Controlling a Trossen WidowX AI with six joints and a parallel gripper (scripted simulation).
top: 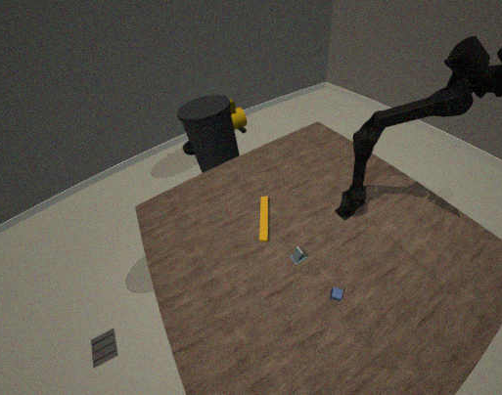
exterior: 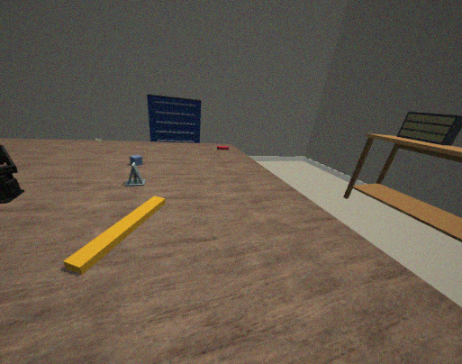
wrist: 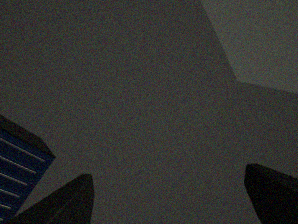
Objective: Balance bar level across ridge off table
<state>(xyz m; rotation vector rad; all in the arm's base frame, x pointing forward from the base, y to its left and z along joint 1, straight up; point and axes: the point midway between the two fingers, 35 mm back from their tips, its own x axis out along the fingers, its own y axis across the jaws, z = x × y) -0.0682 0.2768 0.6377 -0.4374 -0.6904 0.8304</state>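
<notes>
Right now the yellow bar is 36 cm ahead of my gripper tip, 48 cm to the right of it and 64 cm below it. Also, from my gripper tip: small blue cube (33 cm ahead, 7 cm to the right, 63 cm below); then small red block (79 cm ahead, 20 cm to the left, 64 cm below).
</notes>
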